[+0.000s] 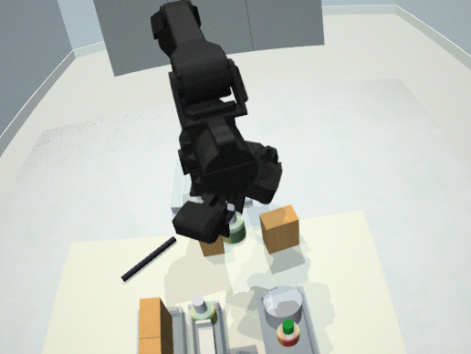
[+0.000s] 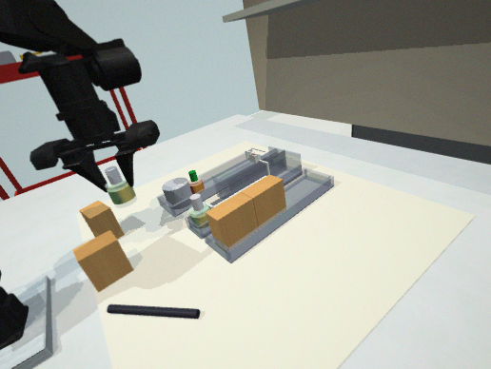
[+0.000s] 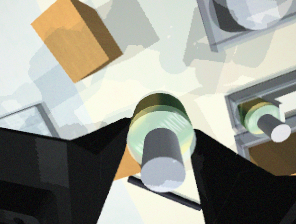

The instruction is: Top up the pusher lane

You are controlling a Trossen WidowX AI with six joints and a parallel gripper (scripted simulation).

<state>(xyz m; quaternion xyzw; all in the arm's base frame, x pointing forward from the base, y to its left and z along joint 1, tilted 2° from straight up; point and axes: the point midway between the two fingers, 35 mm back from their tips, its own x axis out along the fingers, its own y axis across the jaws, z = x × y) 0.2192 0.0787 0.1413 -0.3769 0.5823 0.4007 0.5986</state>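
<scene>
Right now my gripper tip is 100 mm short of the grey cylinder, 70 mm to the right of it and 90 mm above it. Round my gripper tip: white pusher plate 210 mm ahead, 10 mm to the right, 70 mm below; black rod 30 mm behind, 180 mm to the right, 110 mm below; sprung lane 250 mm ahead, 10 mm to the right, 100 mm below.
</scene>
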